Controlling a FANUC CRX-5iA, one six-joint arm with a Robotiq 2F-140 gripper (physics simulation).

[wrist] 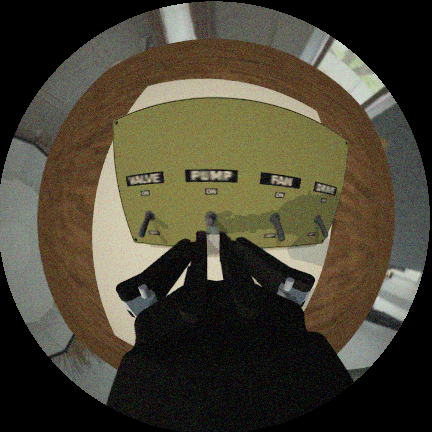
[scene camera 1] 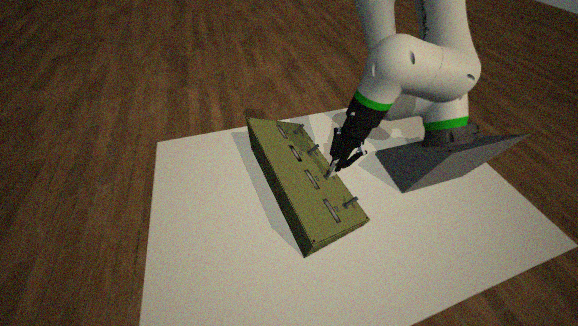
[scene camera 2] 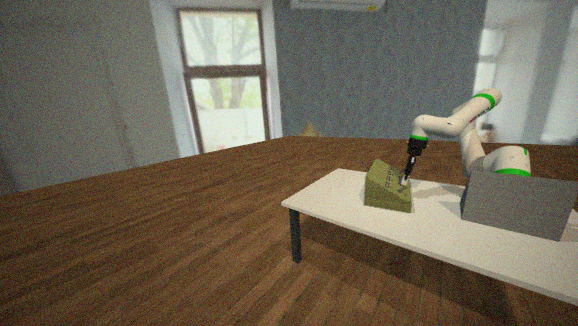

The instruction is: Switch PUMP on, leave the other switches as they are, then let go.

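Pixels of known places: gripper, fingertip midpoint: [wrist: 210, 229] [scene camera 1: 331, 174] [scene camera 2: 403, 184]; arm's base, origin of the base link: [scene camera 1: 445, 143] [scene camera 2: 511, 191].
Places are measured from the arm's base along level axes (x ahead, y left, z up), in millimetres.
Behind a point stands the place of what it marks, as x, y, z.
An olive switch box [scene camera 1: 282, 160] {618, -98, 6} [scene camera 2: 385, 197] {516, 168, -83} [wrist: 225, 135] {597, -35, 0} with a sloping face stands on the table. The PUMP lever [wrist: 210, 219] {471, -31, -14} is second from left in the wrist view; its base shows just beyond the fingertips, its lower part is partly hidden, and its tilt is hard to tell. The VALVE lever [wrist: 145, 226] {441, 82, -40} [scene camera 1: 351, 202] {445, 91, -41}, FAN lever [wrist: 279, 229] {471, -148, -36} [scene camera 1: 313, 149] {477, -146, -43} and DRIVE lever [wrist: 322, 227] {488, -265, -40} [scene camera 1: 298, 128] {494, -267, -42} lean toward their OFF marks. My gripper [scene camera 1: 330, 171] {453, -32, -61} [scene camera 2: 404, 181] {453, -32, -61} [wrist: 210, 229] {453, -32, -61} is shut and empty, its tips close at the PUMP lever on the OFF side; contact is unclear.
The white table [scene camera 1: 200, 200] {929, -122, -158} [scene camera 2: 320, 195] {929, 192, -158} carries the box. A grey wedge-shaped base block [scene camera 1: 435, 165] {166, 84, 41} [scene camera 2: 515, 202] {3, 95, -16} under the arm stands behind the gripper. The FAN and DRIVE levers are on one side of the gripper, the VALVE lever on the other.
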